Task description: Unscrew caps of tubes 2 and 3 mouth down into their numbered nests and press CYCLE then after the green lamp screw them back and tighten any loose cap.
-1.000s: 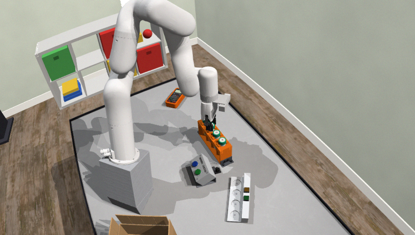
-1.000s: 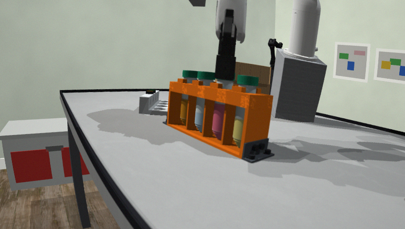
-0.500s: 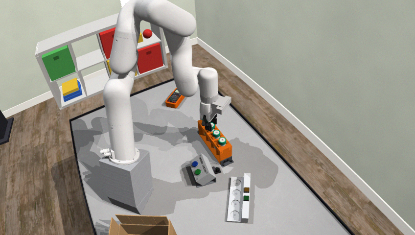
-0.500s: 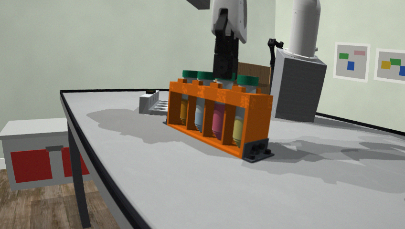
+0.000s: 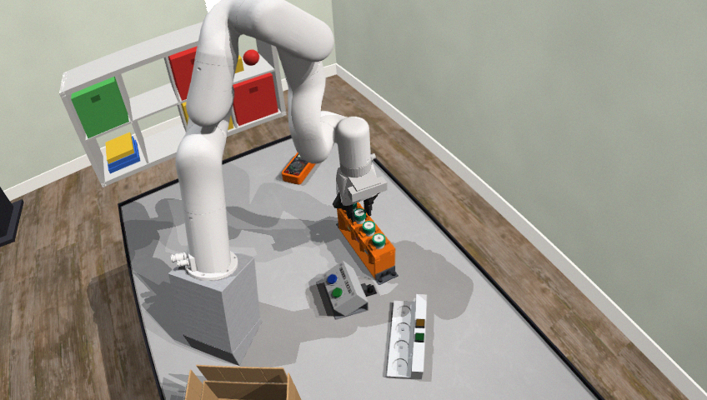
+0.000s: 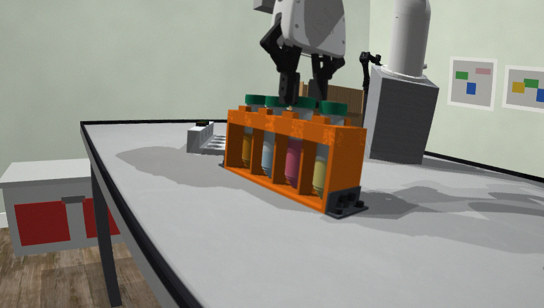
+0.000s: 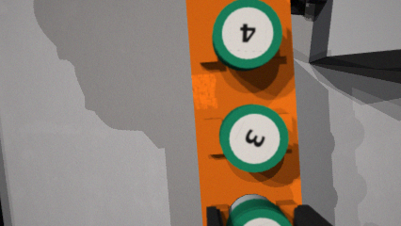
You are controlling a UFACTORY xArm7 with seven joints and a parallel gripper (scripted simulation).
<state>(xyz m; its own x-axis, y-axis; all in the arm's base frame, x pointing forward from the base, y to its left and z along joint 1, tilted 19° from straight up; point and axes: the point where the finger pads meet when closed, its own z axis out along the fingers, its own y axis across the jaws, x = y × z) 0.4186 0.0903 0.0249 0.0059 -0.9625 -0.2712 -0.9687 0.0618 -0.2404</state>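
The cap 2 lies 1 cm below my hand. From my hand the other things lie so: tube 3 threaded neck: 5 cm to the right, 2 cm below; cap 1: 5 cm to the left, 2 cm below; cap 3: 5 cm to the right, 2 cm below.
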